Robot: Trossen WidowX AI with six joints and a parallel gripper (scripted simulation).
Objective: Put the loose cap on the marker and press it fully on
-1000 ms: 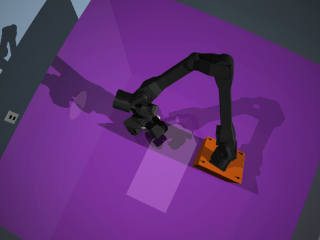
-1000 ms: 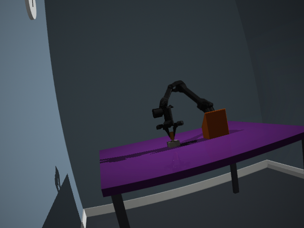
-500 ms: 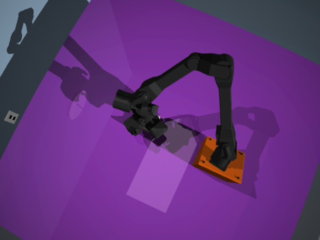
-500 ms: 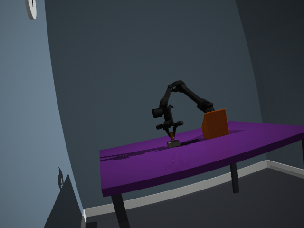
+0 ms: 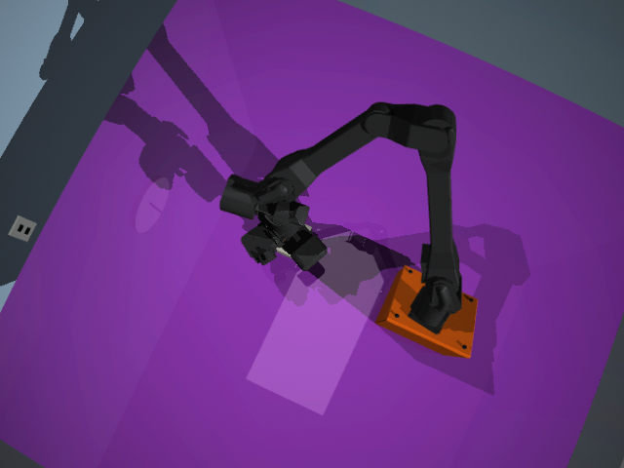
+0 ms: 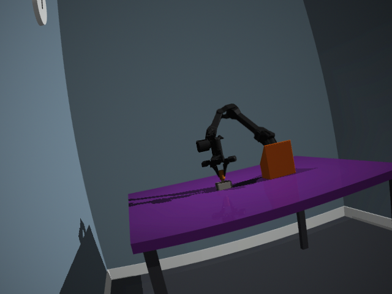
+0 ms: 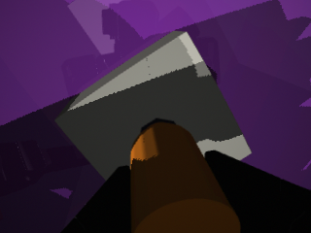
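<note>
Now: the orange cap 1 cm above my gripper tip. Also, from my gripper tip: holder block (5 cm below).
</note>
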